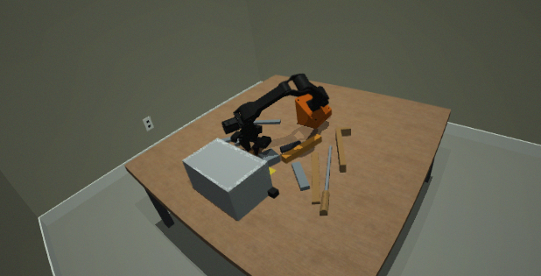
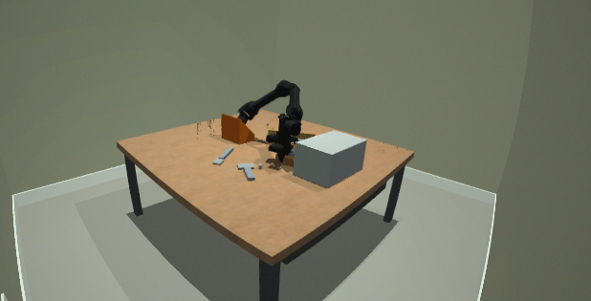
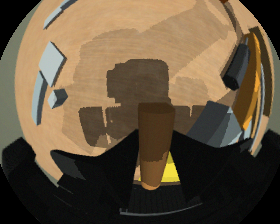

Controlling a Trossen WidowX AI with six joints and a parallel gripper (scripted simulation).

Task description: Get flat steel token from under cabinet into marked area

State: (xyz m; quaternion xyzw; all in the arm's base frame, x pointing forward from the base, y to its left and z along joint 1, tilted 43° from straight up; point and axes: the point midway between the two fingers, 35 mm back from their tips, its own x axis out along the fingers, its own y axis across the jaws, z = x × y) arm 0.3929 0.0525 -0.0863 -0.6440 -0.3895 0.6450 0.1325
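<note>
Right now my gripper tip is 9 cm to the right of the grey block, 2 cm past it and 1 cm below it. Round my gripper tip: wooden stick (32 cm to the left, 6 cm behind); orange bar (16 cm to the left, 16 cm behind, 1 cm above); grey t-piece (20 cm to the right, 1 cm behind).
</note>
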